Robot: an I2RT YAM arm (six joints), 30 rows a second.
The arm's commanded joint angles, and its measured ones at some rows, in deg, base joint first. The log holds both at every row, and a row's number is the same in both.
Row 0, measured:
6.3, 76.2, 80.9, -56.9, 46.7, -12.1
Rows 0 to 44, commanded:
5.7, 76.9, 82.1, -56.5, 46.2, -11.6
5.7, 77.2, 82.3, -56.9, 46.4, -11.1
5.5, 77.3, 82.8, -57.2, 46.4, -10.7
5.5, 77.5, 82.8, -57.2, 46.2, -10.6
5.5, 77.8, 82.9, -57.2, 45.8, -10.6
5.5, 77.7, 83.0, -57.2, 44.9, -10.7
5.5, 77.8, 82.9, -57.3, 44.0, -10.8
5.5, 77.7, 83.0, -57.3, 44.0, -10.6
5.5, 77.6, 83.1, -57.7, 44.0, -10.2
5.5, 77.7, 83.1, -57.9, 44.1, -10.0
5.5, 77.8, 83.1, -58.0, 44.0, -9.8
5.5, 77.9, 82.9, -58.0, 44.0, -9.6
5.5, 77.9, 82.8, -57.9, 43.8, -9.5
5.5, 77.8, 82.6, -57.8, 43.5, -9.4
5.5, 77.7, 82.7, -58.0, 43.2, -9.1
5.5, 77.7, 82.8, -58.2, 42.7, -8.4
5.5, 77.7, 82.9, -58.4, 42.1, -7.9
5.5, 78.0, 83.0, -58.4, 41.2, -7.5
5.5, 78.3, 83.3, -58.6, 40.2, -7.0
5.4, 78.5, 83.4, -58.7, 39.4, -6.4
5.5, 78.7, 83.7, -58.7, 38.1, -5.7
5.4, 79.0, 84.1, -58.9, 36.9, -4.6
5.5, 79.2, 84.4, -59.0, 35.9, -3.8
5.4, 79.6, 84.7, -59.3, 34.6, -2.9
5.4, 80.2, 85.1, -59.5, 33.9, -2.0
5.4, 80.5, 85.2, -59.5, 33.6, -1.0
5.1, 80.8, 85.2, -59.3, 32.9, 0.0
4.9, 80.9, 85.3, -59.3, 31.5, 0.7
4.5, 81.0, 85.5, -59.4, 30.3, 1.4
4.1, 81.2, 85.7, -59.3, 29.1, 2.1
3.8, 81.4, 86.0, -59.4, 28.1, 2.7
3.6, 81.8, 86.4, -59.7, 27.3, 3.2
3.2, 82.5, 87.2, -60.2, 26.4, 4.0
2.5, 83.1, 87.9, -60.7, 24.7, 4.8
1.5, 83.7, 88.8, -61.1, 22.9, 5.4
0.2, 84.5, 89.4, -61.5, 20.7, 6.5
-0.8, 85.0, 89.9, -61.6, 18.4, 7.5
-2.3, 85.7, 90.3, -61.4, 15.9, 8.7
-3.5, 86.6, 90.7, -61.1, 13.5, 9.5
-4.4, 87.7, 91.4, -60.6, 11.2, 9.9
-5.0, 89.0, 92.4, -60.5, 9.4, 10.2
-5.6, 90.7, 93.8, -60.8, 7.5, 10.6
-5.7, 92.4, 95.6, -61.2, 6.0, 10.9
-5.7, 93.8, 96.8, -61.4, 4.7, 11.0
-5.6, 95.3, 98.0, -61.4, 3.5, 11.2
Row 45, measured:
-6.0, 92.6, 94.8, -61.9, 10.8, 8.9
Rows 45 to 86, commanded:
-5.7, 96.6, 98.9, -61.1, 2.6, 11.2
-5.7, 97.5, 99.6, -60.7, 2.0, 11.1
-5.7, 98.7, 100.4, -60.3, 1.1, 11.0
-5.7, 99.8, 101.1, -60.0, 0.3, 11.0
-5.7, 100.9, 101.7, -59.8, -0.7, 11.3
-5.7, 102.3, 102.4, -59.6, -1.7, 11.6
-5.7, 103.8, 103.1, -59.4, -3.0, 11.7
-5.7, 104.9, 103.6, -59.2, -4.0, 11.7
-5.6, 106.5, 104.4, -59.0, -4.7, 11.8
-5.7, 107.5, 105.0, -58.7, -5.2, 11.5
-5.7, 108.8, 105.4, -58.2, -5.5, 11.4
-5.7, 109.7, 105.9, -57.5, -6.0, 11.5
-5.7, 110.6, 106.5, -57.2, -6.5, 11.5
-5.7, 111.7, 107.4, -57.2, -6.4, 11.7
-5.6, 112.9, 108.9, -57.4, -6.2, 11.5
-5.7, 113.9, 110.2, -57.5, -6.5, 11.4
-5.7, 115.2, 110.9, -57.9, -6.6, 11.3
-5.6, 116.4, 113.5, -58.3, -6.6, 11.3
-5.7, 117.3, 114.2, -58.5, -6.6, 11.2
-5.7, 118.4, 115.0, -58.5, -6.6, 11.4
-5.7, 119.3, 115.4, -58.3, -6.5, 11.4
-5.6, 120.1, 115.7, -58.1, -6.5, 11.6
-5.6, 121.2, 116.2, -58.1, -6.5, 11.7
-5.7, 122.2, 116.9, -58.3, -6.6, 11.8
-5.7, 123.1, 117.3, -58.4, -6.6, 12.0
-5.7, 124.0, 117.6, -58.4, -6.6, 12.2
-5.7, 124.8, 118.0, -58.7, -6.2, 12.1
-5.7, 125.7, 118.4, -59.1, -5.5, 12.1
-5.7, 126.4, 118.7, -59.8, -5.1, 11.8
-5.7, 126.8, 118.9, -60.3, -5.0, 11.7
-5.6, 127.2, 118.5, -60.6, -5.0, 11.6
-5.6, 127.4, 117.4, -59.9, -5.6, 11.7
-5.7, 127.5, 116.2, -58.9, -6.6, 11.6
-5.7, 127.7, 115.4, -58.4, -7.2, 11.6
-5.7, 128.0, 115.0, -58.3, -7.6, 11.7
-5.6, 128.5, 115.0, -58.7, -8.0, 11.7
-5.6, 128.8, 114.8, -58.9, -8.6, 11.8
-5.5, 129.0, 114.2, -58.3, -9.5, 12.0
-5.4, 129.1, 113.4, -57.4, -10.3, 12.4
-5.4, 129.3, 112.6, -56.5, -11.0, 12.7
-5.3, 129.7, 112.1, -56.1, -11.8, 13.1
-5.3, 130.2, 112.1, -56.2, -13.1, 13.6
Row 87, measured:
-5.7, 128.3, 113.1, -58.1, -9.7, 12.2
